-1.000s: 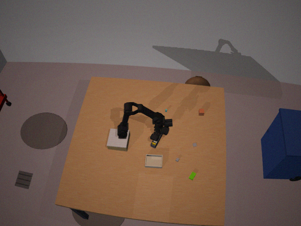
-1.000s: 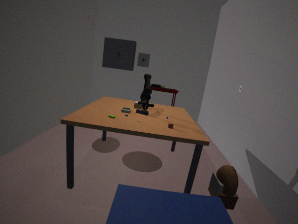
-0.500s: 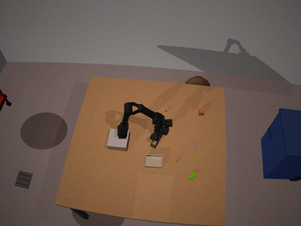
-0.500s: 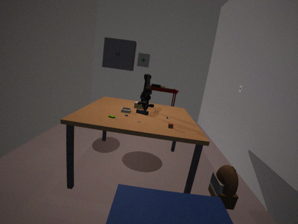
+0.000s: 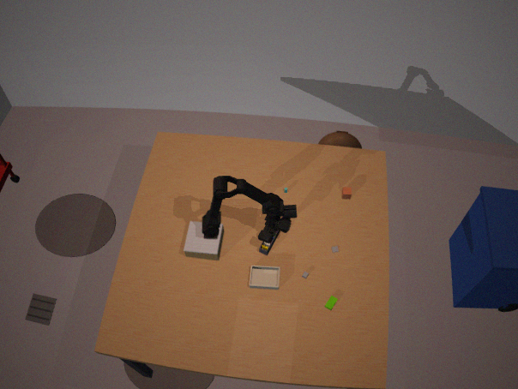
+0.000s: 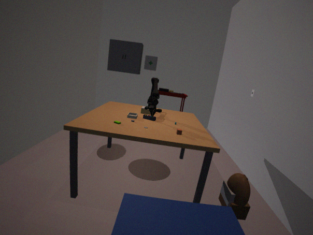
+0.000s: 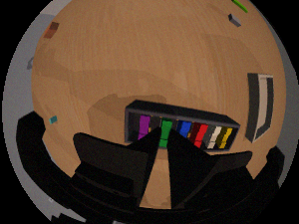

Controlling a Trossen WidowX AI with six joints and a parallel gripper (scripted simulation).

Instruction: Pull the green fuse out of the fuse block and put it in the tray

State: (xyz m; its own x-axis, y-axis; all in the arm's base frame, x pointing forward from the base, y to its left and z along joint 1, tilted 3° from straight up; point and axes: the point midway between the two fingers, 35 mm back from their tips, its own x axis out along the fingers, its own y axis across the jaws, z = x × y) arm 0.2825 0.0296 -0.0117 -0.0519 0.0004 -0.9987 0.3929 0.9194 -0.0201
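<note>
The tray is 22 cm to the right of my gripper tip, 3 cm below it and 3 cm behind it. From my gripper tip the other things lie so: orange cube 37 cm ahead, 25 cm to the left, 2 cm below; green fuse 1 cm below.
</note>
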